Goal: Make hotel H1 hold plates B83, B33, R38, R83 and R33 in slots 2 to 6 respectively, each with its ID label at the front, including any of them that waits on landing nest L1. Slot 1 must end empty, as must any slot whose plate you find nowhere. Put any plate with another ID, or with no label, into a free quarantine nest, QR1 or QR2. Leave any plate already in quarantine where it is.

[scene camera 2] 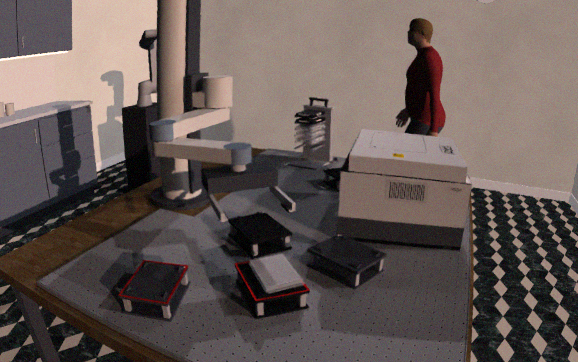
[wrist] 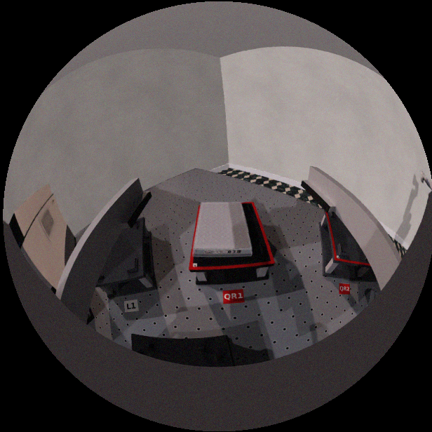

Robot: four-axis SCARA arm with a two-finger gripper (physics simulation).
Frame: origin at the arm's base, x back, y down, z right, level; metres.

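Seen in the pictures: gripper, between the fingertips: [scene camera 2: 258, 212]; arm's base, origin of its link: [scene camera 2: 182, 197].
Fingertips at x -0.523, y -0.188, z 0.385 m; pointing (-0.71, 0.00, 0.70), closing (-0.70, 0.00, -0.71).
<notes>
Offsets run from my fingertips to a thing's top centre. "spot": to the spot under its first point.
My gripper [scene camera 2: 256, 213] [wrist: 227, 175] is open and empty, its fingers apart above the table, behind QR1 in the scene view. A pale plate @(dx -0.060, dy +0.105, dz +0.047 m) [scene camera 2: 276, 273] [wrist: 222, 227] lies on the red-rimmed nest QR1 @(dx -0.052, dy +0.120, dz +0.055 m) [scene camera 2: 249, 281] [wrist: 261, 251]; its label faces the wrist camera, blurred, seemingly B38. Red-rimmed nest QR2 @(dx +0.172, dy +0.120, dz +0.197 m) [scene camera 2: 155, 282] [wrist: 341, 247] shows no plate. Dark nest L1 @(dx -0.177, dy +0.122, dz -0.126 m) [scene camera 2: 346, 255] [wrist: 125, 257] shows no plate. A grey tower with stacked shelves @(spot: dx +0.175, dy +0.058, dz -0.993 m) [scene camera 2: 325, 137], seemingly hotel H1, stands far back; its slots and labels are too small to read.
Another black nest @(dx +0.091, dy +0.116, dz -0.174 m) [scene camera 2: 260, 230] [wrist: 180, 350] stands near the gripper, behind QR1 in the scene view. A large pale instrument @(dx -0.267, dy -0.077, dz -0.484 m) [scene camera 2: 405, 200] [wrist: 37, 230] stands beyond L1. The arm's column [scene camera 2: 171, 60] rises at the back left. A person in red [scene camera 2: 425, 90] stands behind the table.
</notes>
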